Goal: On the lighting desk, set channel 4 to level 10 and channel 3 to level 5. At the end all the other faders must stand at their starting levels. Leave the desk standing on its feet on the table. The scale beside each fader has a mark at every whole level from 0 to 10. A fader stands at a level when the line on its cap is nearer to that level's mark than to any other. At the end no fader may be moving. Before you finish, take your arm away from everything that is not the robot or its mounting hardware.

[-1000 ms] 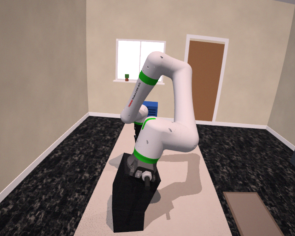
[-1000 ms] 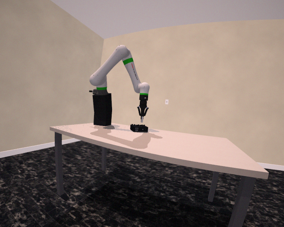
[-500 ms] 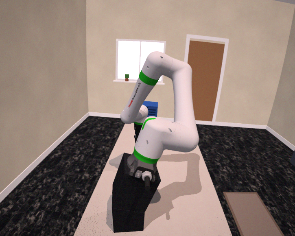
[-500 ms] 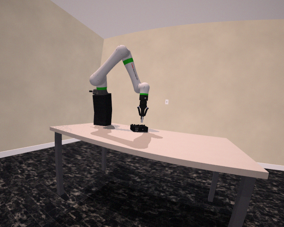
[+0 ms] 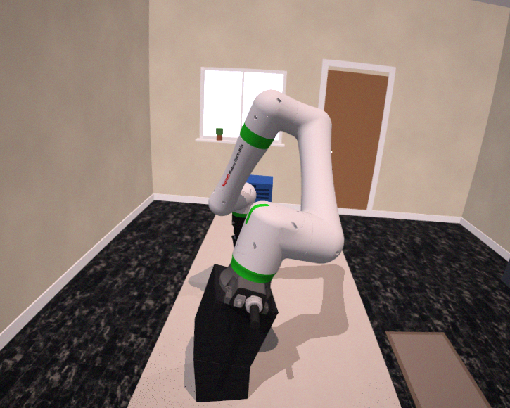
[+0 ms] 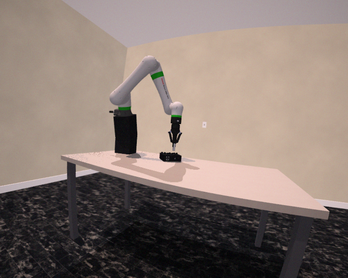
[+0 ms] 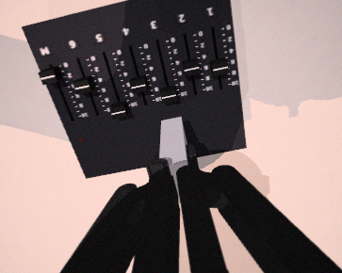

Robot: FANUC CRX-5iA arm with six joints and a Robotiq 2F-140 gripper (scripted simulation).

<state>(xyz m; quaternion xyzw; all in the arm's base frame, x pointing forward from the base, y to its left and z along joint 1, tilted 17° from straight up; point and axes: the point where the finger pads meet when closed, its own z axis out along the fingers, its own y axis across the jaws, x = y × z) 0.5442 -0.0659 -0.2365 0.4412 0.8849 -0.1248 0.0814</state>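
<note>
The channel 3 fader cap lies 6 cm below my hand, 2 cm to the left of it and 1 cm behind it. Round my hand: channel 5 fader cap (6 cm below, 5 cm behind, 1 cm to the right); then channel 4 fader cap (6 cm below, 4 cm behind, 2 cm to the left); then channel 2 fader cap (6 cm below, 5 cm to the left, 1 cm behind).
</note>
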